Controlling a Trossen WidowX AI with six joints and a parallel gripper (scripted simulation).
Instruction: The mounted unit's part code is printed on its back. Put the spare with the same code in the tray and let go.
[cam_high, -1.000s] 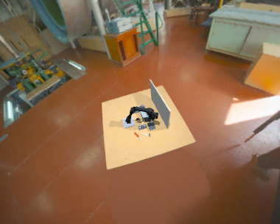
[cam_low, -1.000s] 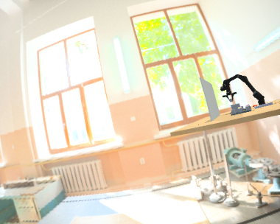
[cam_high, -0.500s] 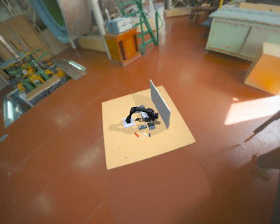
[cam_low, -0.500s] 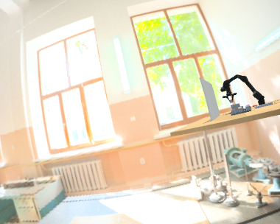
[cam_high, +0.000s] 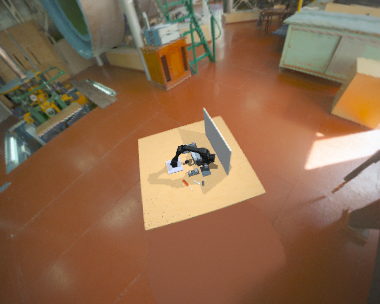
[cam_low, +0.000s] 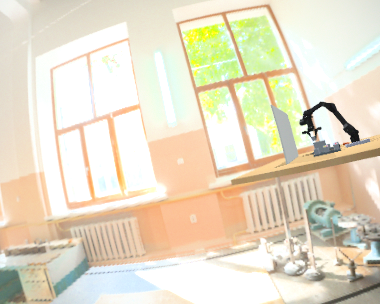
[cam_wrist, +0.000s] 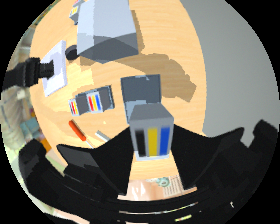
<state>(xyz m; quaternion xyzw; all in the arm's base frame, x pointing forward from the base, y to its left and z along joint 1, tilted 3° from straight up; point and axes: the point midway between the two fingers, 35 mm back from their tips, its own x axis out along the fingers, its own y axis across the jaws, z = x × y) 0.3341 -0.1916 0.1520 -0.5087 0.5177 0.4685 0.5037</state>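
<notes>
The grey tray lies 1 cm behind my gripper tip, 1 cm to the left of it and 12 cm below it. The rest, counted from my gripper tip: grey upright panel (20 cm ahead, 21 cm to the left, 10 cm above); grey box (5 cm behind, 21 cm to the left, 7 cm below).
</notes>
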